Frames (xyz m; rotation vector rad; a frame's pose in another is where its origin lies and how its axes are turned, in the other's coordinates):
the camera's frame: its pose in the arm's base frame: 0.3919 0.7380 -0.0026 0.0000 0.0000 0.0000
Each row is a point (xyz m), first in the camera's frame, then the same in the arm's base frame.
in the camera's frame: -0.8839 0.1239 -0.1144
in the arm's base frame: -0.4920 0.8619 -0.1170
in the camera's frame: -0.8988 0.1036 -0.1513
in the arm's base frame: -0.5069 0.8416 -0.1539
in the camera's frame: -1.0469 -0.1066 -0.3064
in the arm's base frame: -0.6550 0.6314 -0.3090
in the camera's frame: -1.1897 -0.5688 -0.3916
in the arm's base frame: -0.7978 0.1692 -0.3942
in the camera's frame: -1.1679 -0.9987 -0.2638
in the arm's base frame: -0.7760 -0.2607 -0.2664
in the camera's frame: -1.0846 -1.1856 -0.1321
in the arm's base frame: -0.6927 -0.4476 -0.1347
